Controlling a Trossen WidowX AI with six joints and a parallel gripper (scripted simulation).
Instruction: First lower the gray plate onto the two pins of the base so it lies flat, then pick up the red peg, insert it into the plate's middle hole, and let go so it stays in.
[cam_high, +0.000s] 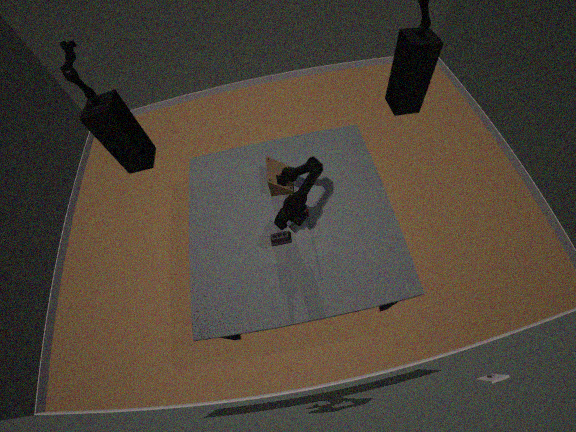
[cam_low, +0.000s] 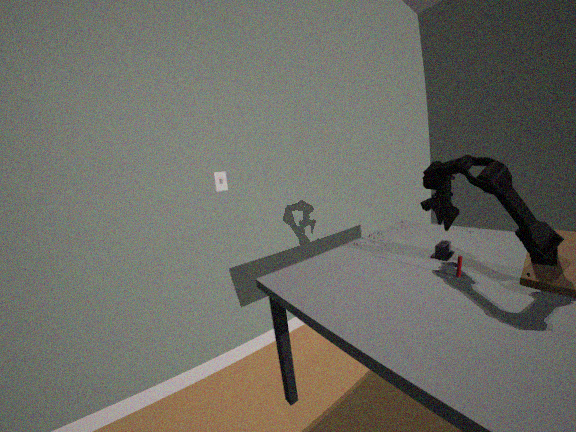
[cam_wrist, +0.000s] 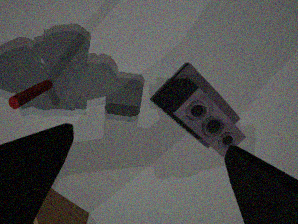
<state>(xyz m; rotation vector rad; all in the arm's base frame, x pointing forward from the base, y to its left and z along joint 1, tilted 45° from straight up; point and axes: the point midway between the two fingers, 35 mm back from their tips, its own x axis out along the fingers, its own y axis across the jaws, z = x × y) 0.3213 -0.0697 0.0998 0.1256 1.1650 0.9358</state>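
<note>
Right now the red peg is 110 mm below my gripper tip, 100 mm to the left of it and 100 mm behind it. Also, from my gripper tip: gray plate (110 mm below, 80 mm to the right, 20 mm ahead); dark base (150 mm below, 80 mm to the right, 20 mm ahead).
</note>
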